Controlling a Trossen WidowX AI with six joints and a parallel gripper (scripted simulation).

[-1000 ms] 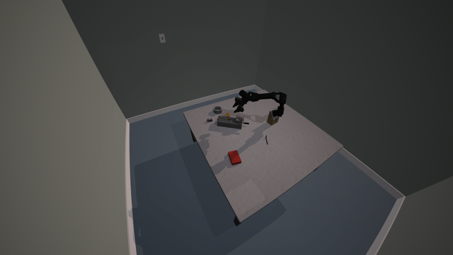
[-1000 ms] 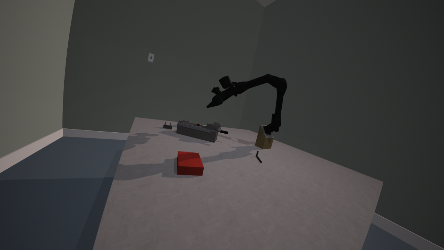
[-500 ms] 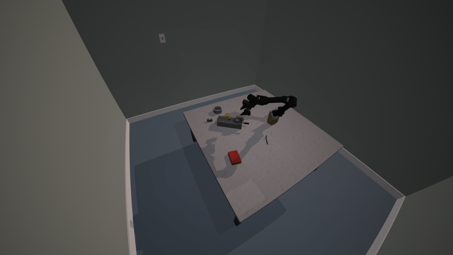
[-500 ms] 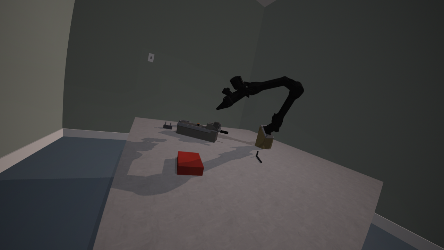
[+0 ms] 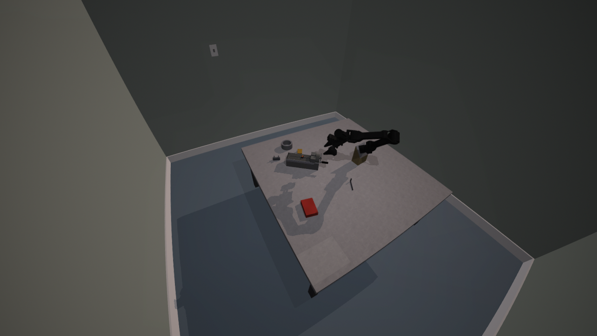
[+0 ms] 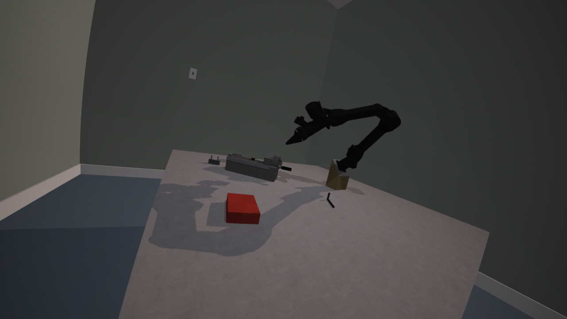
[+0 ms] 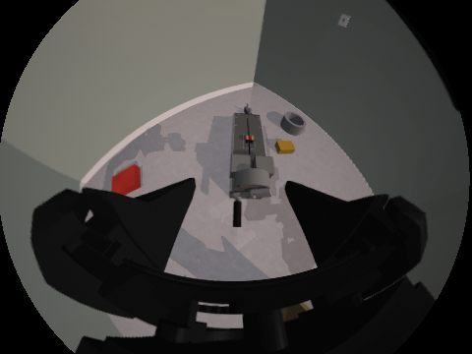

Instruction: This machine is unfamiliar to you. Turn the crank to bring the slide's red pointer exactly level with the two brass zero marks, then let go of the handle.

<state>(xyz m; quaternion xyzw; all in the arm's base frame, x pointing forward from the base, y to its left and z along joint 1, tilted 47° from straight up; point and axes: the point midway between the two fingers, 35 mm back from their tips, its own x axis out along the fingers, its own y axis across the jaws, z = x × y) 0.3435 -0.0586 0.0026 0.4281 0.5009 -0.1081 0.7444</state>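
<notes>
Now: the black crank handle 2 cm behind my gripper tip, 1 cm to the left of it and 12 cm below it. From my gripper tip the other things lie so: yellow block 6 cm ahead, 26 cm to the right, 18 cm below; then red pointer 11 cm ahead, 12 cm to the right, 11 cm below; then black bent key 12 cm behind, 23 cm to the left, 19 cm below.
</notes>
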